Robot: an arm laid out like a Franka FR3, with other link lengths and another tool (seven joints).
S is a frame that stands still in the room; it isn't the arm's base.
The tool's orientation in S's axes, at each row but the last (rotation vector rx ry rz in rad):
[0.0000 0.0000 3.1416]
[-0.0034 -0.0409 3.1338]
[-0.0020 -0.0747 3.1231]
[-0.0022 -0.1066 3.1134]
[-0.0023 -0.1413 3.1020]
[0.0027 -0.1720 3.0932]
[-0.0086 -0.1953 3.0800]
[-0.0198 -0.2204 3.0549]
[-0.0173 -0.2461 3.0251]
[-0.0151 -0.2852 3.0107]
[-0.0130 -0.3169 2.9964]
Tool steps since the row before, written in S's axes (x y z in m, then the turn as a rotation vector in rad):
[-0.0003 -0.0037 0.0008 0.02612 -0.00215 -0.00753]
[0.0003 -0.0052 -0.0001 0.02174 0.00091 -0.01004]
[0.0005 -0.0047 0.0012 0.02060 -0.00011 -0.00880]
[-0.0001 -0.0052 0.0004 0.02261 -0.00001 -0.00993]
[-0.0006 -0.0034 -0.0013 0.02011 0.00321 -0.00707]
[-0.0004 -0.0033 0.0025 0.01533 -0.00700 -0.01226]
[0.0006 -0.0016 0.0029 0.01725 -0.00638 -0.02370]
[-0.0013 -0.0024 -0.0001 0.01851 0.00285 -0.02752]
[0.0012 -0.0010 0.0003 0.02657 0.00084 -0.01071]
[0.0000 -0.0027 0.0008 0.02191 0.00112 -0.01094]
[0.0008 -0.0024 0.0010 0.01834 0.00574 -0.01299]
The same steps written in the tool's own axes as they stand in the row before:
[0.0003 0.0037 0.0008 -0.02612 0.00215 -0.00753]
[-0.0003 0.0052 0.0000 -0.02171 -0.00081 -0.01011]
[-0.0006 0.0046 0.0014 -0.02059 0.00017 -0.00882]
[0.0000 0.0052 0.0008 -0.02260 0.00009 -0.00996]
[0.0005 0.0035 -0.0010 -0.01998 -0.00328 -0.00740]
[0.0003 0.0030 0.0029 -0.01567 0.00764 -0.01142]
[-0.0007 0.0012 0.0031 -0.01753 0.00837 -0.02286]
[0.0011 0.0025 0.0003 -0.01803 -0.00029 -0.02798]
[-0.0013 0.0008 0.0004 -0.02630 -0.00188 -0.01123]
[-0.0003 0.0025 0.0013 -0.02164 -0.00157 -0.01141]
[-0.0011 0.0020 0.0015 -0.01752 -0.00517 -0.01430]

